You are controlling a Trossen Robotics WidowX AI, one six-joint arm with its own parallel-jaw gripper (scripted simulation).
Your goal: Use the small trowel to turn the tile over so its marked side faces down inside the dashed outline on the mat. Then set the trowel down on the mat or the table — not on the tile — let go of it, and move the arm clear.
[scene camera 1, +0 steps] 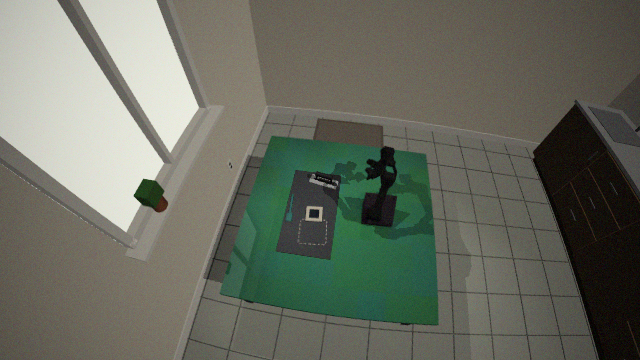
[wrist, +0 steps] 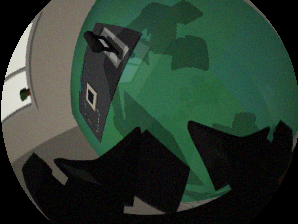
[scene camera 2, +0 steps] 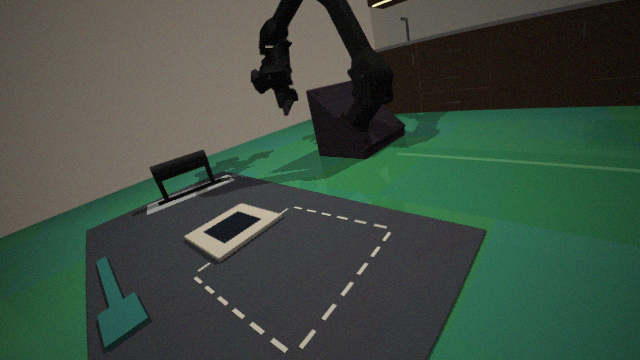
Scene:
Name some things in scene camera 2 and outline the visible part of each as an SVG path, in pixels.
The gripper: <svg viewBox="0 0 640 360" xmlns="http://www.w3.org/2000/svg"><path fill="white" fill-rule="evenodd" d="M253 69L250 79L256 90L260 94L264 94L267 90L273 89L279 108L282 108L284 116L288 116L293 102L298 100L296 90L289 87L293 85L291 78L292 69L289 60L276 59L271 64L265 65L261 73Z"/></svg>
A tile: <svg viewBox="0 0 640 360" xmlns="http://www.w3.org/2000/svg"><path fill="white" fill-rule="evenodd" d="M283 217L282 214L241 203L185 235L185 239L221 262Z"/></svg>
A teal piece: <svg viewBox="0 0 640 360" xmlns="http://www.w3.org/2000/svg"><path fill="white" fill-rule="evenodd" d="M104 256L97 260L96 263L109 308L98 314L98 322L104 347L109 352L139 329L141 330L151 320L135 292L123 298L120 287L109 265L108 258Z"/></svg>

